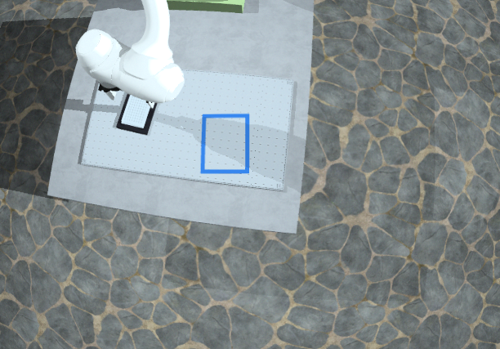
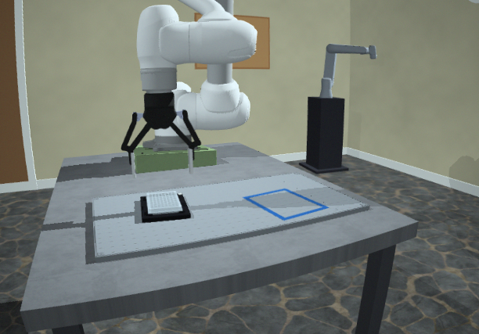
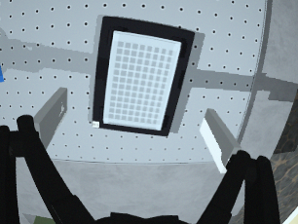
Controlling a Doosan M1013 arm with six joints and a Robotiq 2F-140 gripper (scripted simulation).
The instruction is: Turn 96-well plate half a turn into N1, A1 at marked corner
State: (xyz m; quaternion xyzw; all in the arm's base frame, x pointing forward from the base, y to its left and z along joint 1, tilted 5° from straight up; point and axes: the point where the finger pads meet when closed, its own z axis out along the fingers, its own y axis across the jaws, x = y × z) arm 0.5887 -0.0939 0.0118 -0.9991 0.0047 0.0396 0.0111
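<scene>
Now: the 96-well plate 9 cm below my hand. Also, from my hand: white A1 mark: 9 cm below, 7 cm behind, 5 cm to the left; then black plate nest N1: 10 cm below.
</scene>
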